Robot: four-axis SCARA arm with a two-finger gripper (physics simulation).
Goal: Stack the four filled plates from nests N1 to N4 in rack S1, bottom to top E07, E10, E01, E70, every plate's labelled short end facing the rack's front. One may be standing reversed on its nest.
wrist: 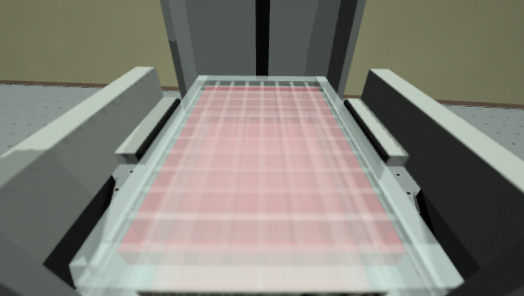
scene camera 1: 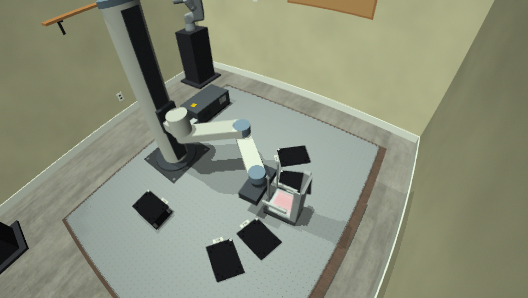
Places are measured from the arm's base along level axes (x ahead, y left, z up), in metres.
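Where they show: gripper, between the fingertips: (wrist: 262,88) (scene camera 1: 291,202); arm's base, origin of its link: (scene camera 1: 176,155).
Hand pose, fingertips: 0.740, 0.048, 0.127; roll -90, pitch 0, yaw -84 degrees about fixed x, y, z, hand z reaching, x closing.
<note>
Each offset is from my fingertips to the centre of the thing, as dx, dy, dz. "pt": to the spot under its first point.
My gripper (scene camera 1: 283,200) (wrist: 262,88) is shut on a clear plate with a pink grid fill @(-0.024, -0.002, -0.014) (scene camera 1: 284,202) (wrist: 260,175), its long sides between the finger pads. The plate is level, inside the outline of rack S1 @(-0.030, -0.003, +0.031) (scene camera 1: 301,202) (wrist: 220,40). The rack's tall grey wall stands beyond the plate's far end in the wrist view. Blurred extra grid lines show through the plate; how many plates lie under it, and whether it touches them, I cannot tell. A dark strip shows at the plate's near short end, but no label text is readable.
Black nests stand around the rack: one @(-0.159, +0.314, -0.104) (scene camera 1: 294,156) behind it, one @(-0.067, +0.167, -0.104) (scene camera 1: 294,180) partly hidden by it, two @(-0.049, -0.179, -0.104) (scene camera 1: 259,238) @(-0.111, -0.344, -0.104) (scene camera 1: 225,260) in front, and one @(-0.547, -0.380, -0.080) (scene camera 1: 151,208) at the left. A dark box @(pt -0.800, +0.321, +0.000) (scene camera 1: 207,102) stands near the arm's column (scene camera 1: 137,75).
</note>
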